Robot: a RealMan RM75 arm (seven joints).
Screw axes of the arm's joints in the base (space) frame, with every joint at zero. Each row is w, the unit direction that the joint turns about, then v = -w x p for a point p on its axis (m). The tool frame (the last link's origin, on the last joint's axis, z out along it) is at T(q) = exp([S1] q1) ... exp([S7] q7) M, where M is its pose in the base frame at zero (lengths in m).
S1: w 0 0 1 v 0.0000 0.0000 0.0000
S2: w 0 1 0 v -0.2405 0.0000 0.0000
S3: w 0 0 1 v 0.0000 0.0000 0.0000
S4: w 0 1 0 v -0.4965 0.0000 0.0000
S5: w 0 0 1 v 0.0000 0.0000 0.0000
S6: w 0 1 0 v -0.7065 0.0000 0.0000
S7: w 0 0 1 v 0.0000 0.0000 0.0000
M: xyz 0.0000 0.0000 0.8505 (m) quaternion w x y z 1 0 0 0
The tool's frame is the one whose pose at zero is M.
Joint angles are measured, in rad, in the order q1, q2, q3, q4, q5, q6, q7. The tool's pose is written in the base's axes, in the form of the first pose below.
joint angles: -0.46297, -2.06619, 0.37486, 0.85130, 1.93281, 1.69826, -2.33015
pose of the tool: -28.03 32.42 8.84 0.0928 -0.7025 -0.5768 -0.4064
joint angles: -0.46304, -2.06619, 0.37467, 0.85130, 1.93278, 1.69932, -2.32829
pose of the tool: -28.02 32.41 8.84 0.0928 -0.7031 -0.5760 -0.4064
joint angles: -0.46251, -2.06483, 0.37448, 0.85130, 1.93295, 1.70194, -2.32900
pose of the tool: -28.04 32.38 8.88 0.0922 -0.7034 -0.5760 -0.4061
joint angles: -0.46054, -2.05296, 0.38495, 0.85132, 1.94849, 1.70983, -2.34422
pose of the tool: -28.23 32.26 9.02 0.0883 -0.7054 -0.5828 -0.3936
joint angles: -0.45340, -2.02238, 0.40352, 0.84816, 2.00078, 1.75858, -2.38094
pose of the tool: -28.78 31.47 9.26 0.0681 -0.7115 -0.6013 -0.3571
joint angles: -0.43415, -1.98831, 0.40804, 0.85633, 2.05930, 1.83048, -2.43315
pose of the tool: -29.69 30.04 9.99 0.0467 -0.7088 -0.6275 -0.3188
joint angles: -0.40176, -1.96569, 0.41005, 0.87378, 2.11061, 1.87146, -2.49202
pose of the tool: -30.98 28.51 10.66 0.0407 -0.6913 -0.6619 -0.2868
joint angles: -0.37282, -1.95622, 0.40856, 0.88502, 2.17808, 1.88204, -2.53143
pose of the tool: -32.45 27.15 10.76 0.0452 -0.6698 -0.6963 -0.2539
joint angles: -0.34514, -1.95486, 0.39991, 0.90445, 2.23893, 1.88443, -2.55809
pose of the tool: -33.76 25.88 10.88 0.0563 -0.6495 -0.7232 -0.2278
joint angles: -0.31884, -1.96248, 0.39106, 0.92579, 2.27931, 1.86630, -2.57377
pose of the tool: -34.88 24.93 10.87 0.0746 -0.6309 -0.7422 -0.2136
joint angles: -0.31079, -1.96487, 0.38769, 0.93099, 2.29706, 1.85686, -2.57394
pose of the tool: -35.32 24.61 10.84 0.0823 -0.6254 -0.7478 -0.2072
